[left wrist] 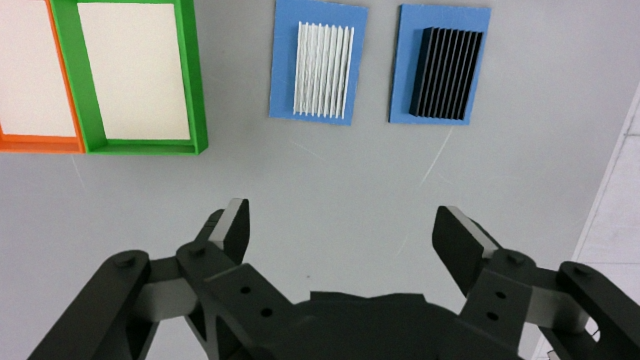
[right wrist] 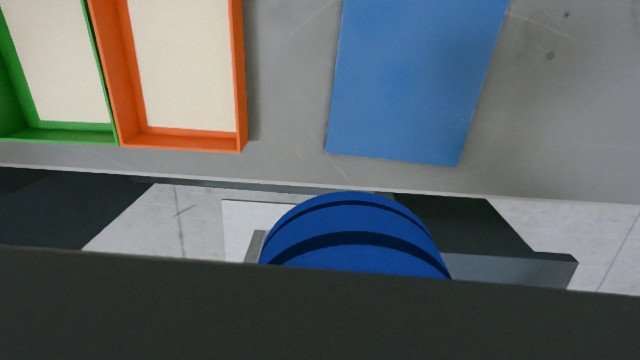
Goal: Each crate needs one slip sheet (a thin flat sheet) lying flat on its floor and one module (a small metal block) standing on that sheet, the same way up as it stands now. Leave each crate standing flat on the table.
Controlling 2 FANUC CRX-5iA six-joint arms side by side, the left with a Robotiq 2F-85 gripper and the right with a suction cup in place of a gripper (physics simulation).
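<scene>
The green crate (left wrist: 192,75) (right wrist: 65,136) stands flat, with a cream slip sheet (left wrist: 137,70) (right wrist: 60,65) lying flat on its floor. The orange crate (left wrist: 40,145) (right wrist: 240,75) stands against it, with another cream slip sheet (left wrist: 30,70) (right wrist: 185,65) flat on its floor. In the left wrist view, a silver finned module (left wrist: 322,70) and a black finned module (left wrist: 446,75) stand fins up on separate blue pads. My left gripper (left wrist: 344,225) is open and empty, above the table. My right gripper, a blue suction cup (right wrist: 352,230), holds no sheet and hangs high, beyond the table edge in its view.
The silver module's blue pad (left wrist: 284,60) is right of the green crate; the black module's pad (left wrist: 445,15) is further right. A bare blue pad (right wrist: 415,80) lies beside the orange crate in the right wrist view. The grey table (left wrist: 150,200) (right wrist: 285,100) ends near that pad.
</scene>
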